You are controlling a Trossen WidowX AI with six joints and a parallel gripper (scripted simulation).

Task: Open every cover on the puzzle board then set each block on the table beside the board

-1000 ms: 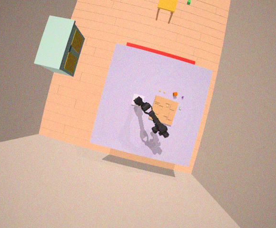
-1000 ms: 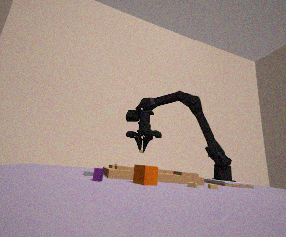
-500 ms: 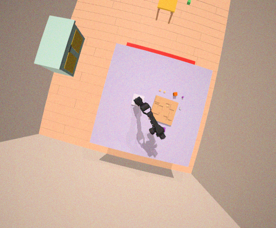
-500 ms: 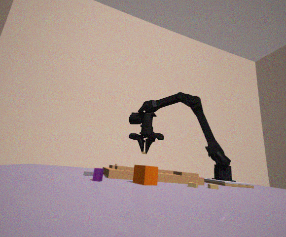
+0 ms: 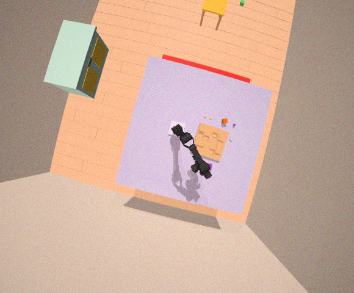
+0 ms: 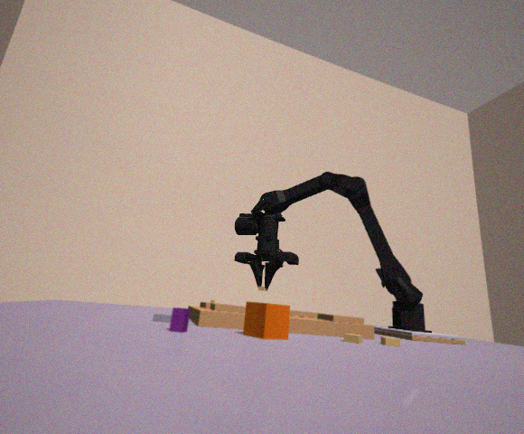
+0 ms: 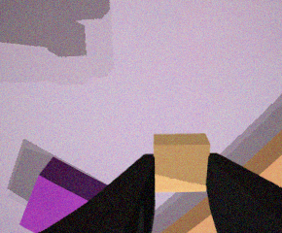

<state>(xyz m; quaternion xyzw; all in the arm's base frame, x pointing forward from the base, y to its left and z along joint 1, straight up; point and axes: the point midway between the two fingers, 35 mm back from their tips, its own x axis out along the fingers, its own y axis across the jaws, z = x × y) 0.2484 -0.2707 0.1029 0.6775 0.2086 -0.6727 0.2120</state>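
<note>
Right now my gripper tip is 8 cm short of the wooden puzzle board, 23 cm to the right of it and 6 cm above it. Also, from my gripper tip: grey flat piece: 29 cm ahead, 28 cm to the left, 8 cm below; orange block: 19 cm ahead, 44 cm to the left, 6 cm below.
</note>
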